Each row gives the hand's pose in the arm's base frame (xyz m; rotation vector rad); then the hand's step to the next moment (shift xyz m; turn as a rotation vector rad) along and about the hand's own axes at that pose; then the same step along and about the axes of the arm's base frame.
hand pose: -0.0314 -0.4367 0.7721 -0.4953 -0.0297 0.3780
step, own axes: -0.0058 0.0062 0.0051 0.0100 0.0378 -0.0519
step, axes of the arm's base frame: -0.0082 0.0053 0.0019 0.0023 0.0105 -0.0641
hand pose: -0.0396 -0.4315 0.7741 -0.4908 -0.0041 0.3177
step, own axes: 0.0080 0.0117 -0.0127 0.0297 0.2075 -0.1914
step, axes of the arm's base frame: 0.0051 0.0063 -0.0172 -0.0185 0.0934 -0.2674
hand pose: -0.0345 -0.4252 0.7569 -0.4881 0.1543 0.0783
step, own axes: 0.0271 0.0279 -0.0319 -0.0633 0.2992 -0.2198
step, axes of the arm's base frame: 0.0195 0.0105 -0.0452 -0.1241 0.1572 -0.3190
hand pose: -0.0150 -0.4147 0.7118 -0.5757 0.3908 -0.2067
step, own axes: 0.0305 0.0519 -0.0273 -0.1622 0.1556 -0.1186
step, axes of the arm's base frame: 0.0206 0.0202 -0.0595 -0.1835 0.1180 -0.1303
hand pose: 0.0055 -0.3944 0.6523 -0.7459 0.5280 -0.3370
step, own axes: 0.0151 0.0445 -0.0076 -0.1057 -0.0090 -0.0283
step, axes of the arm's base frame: 0.0127 0.0195 -0.0415 -0.1035 0.0277 0.0242
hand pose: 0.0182 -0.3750 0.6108 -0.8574 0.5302 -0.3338
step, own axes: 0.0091 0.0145 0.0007 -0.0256 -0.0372 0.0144
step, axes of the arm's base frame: 0.0089 0.0050 -0.0138 -0.0154 -0.0016 0.0448
